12 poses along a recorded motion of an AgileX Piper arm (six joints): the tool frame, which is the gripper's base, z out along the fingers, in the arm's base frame.
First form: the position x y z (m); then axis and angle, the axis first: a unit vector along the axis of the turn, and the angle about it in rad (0 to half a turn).
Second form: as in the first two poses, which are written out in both.
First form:
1: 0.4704, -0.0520, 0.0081, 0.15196, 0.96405, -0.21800, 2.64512
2: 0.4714, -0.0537, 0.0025, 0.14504, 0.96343, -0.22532, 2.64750
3: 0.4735, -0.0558, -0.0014, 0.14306, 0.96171, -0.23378, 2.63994
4: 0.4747, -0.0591, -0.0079, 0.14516, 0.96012, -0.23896, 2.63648
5: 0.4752, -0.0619, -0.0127, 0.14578, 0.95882, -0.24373, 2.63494
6: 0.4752, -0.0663, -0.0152, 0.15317, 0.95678, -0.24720, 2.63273
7: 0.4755, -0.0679, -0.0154, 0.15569, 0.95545, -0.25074, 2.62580
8: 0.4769, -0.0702, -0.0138, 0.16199, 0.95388, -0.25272, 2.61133
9: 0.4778, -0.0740, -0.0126, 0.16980, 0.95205, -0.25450, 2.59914
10: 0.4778, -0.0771, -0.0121, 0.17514, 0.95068, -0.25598, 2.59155
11: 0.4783, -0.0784, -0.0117, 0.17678, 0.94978, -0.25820, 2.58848
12: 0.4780, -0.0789, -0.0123, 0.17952, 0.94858, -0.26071, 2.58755
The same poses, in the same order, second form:
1: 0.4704, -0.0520, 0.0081, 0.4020, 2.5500, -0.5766
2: 0.4714, -0.0537, 0.0025, 0.3840, 2.5507, -0.5965
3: 0.4735, -0.0558, -0.0014, 0.3777, 2.5388, -0.6172
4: 0.4747, -0.0591, -0.0079, 0.3827, 2.5313, -0.6300
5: 0.4752, -0.0619, -0.0127, 0.3841, 2.5264, -0.6422
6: 0.4752, -0.0663, -0.0152, 0.4033, 2.5189, -0.6508
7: 0.4755, -0.0679, -0.0154, 0.4088, 2.5088, -0.6584
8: 0.4769, -0.0702, -0.0138, 0.4230, 2.4909, -0.6599
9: 0.4778, -0.0740, -0.0126, 0.4413, 2.4745, -0.6615
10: 0.4778, -0.0771, -0.0121, 0.4539, 2.4637, -0.6634
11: 0.4783, -0.0784, -0.0117, 0.4576, 2.4585, -0.6683
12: 0.4780, -0.0789, -0.0123, 0.4645, 2.4545, -0.6746
